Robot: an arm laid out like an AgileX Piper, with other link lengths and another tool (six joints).
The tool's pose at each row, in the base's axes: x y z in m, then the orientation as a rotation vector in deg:
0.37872 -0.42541 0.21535 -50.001 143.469 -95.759
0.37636 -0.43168 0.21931 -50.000 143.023 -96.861
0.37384 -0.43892 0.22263 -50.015 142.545 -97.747
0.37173 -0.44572 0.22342 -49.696 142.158 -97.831
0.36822 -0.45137 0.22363 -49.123 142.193 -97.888
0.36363 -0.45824 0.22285 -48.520 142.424 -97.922
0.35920 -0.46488 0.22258 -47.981 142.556 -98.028
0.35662 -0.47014 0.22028 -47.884 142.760 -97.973
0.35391 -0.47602 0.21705 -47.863 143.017 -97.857
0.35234 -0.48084 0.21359 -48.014 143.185 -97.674
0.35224 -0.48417 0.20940 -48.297 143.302 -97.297
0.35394 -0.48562 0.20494 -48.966 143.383 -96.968
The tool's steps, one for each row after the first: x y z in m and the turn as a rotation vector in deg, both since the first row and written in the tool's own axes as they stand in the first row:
0.00596 -0.00407 0.00291 0.647 0.382 -0.206
0.01230 -0.00780 0.00687 1.231 0.616 -0.356
0.01737 -0.00942 0.01167 1.506 0.461 -0.077
0.02293 -0.00961 0.01531 1.553 0.587 0.274
0.02966 -0.00882 0.02010 1.482 0.829 0.603
0.03631 -0.00847 0.02452 1.487 1.046 0.891
0.04018 -0.00682 0.02920 1.360 1.153 0.920
0.04416 -0.00450 0.03477 1.175 1.248 0.904
0.04664 -0.00218 0.03989 1.003 1.223 0.817
0.04700 0.00052 0.04450 0.781 1.032 0.714
0.04492 0.00318 0.04817 0.565 0.801 0.352

